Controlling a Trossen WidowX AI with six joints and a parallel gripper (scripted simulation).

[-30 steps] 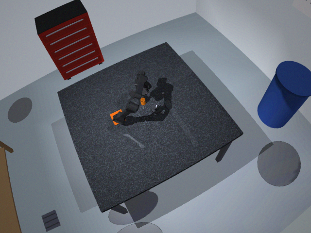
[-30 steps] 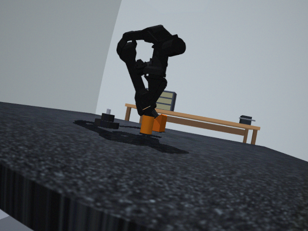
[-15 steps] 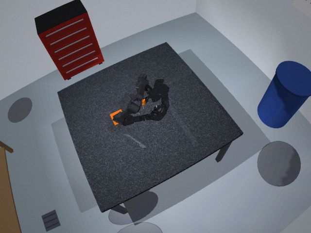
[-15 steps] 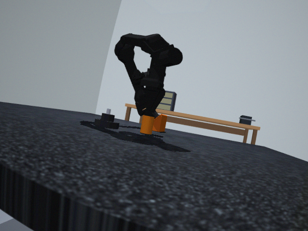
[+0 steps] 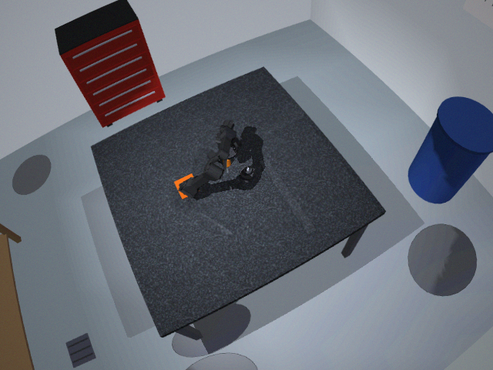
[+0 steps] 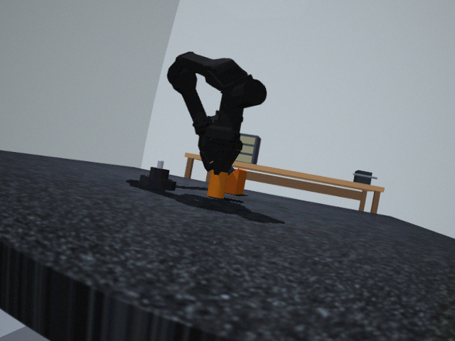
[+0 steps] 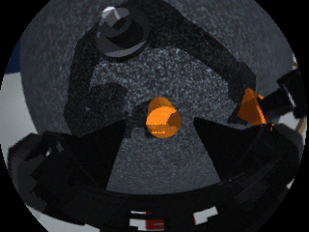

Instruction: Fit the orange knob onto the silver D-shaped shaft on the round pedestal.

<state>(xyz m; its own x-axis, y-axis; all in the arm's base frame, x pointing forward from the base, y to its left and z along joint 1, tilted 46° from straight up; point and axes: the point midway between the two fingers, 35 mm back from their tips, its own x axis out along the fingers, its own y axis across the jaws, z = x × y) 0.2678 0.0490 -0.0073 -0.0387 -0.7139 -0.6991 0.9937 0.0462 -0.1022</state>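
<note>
My gripper tip is 1 cm above the orange knob. Also, from my gripper tip: round black pedestal: 12 cm to the right, 6 cm ahead, 2 cm below.
</note>
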